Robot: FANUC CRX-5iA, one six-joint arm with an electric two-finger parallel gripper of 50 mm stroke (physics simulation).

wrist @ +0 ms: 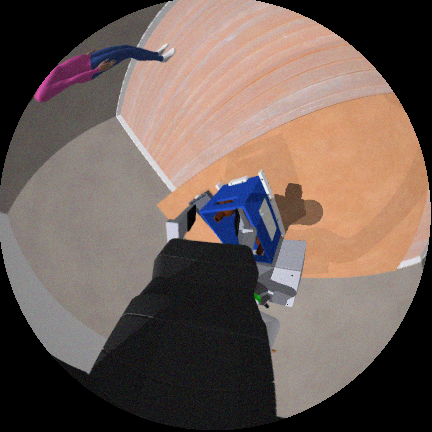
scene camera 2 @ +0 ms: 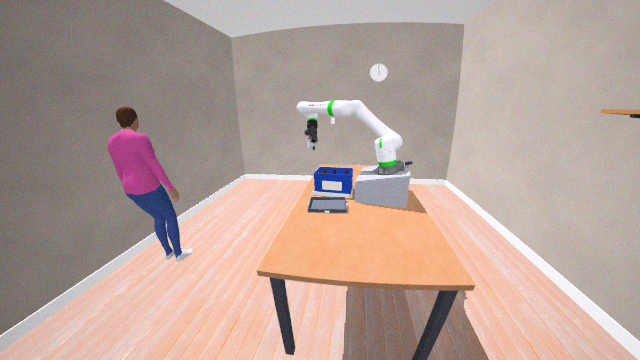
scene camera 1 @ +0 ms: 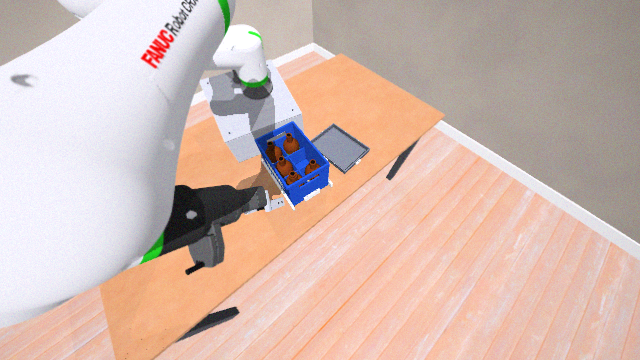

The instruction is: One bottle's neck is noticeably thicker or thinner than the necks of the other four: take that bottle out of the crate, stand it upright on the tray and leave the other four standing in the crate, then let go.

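Where they show: gripper, fingertip midpoint: (wrist: 214, 213) (scene camera 2: 311, 148) (scene camera 1: 273, 202); arm's base, link origin: (wrist: 255, 286) (scene camera 2: 388, 172) (scene camera 1: 257, 87).
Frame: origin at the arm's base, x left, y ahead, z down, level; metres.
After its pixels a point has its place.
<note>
Brown bottles stand in the blue crate (scene camera 1: 311, 189) @(x -0.196, y 0.506, z 0.148 m) (scene camera 2: 346, 188) @(x -0.044, y 0.293, z 0.132 m) (wrist: 246, 192) @(x -0.271, y 0.485, z 0.093 m). In scene camera 1, one bottle (scene camera 1: 290, 144) @(x -0.112, y 0.316, z 0.078 m) is at the far end, beside a second bottle (scene camera 1: 273, 151) @(x -0.187, y 0.288, z 0.075 m); a third bottle (scene camera 1: 284, 166) @(x -0.212, y 0.379, z 0.075 m) is mid-row; a fourth bottle (scene camera 1: 293, 177) @(x -0.236, y 0.458, z 0.045 m) and a fifth bottle (scene camera 1: 312, 168) @(x -0.150, y 0.477, z 0.067 m) are at the near end. One middle compartment is empty. Which neck differs is too small to tell. The grey tray (scene camera 1: 342, 148) @(x 0.099, y 0.458, z 0.197 m) (scene camera 2: 327, 205) @(x 0.094, y 0.441, z 0.197 m) lies beside the crate, with no bottle on it. My gripper (scene camera 1: 278, 202) @(x -0.373, y 0.548, z -0.109 m) (scene camera 2: 311, 146) @(x -0.373, y 0.548, z -0.109 m) (wrist: 214, 213) @(x -0.373, y 0.548, z -0.109 m) is open and empty, high above the crate's level; its finger hides part of the crate in the wrist view.
The robot's grey pedestal (scene camera 1: 287, 102) @(x 0.037, y 0.161, z 0.029 m) (scene camera 2: 381, 192) @(x 0.111, y 0.078, z 0.107 m) (wrist: 292, 255) @(x -0.250, y 0.130, z 0.116 m) stands close beside the crate. The crate rests on a white base (scene camera 2: 330, 194) @(x -0.064, y 0.410, z 0.185 m) on the wooden table (scene camera 1: 380, 105) @(x 0.514, y 0.438, z 0.203 m) (scene camera 2: 370, 245) @(x 0.536, y 0.255, z 0.203 m) (wrist: 350, 150) @(x -0.597, y 0.413, z 0.203 m). A person in a pink top (scene camera 2: 135, 160) (wrist: 70, 75) stands away from the table.
</note>
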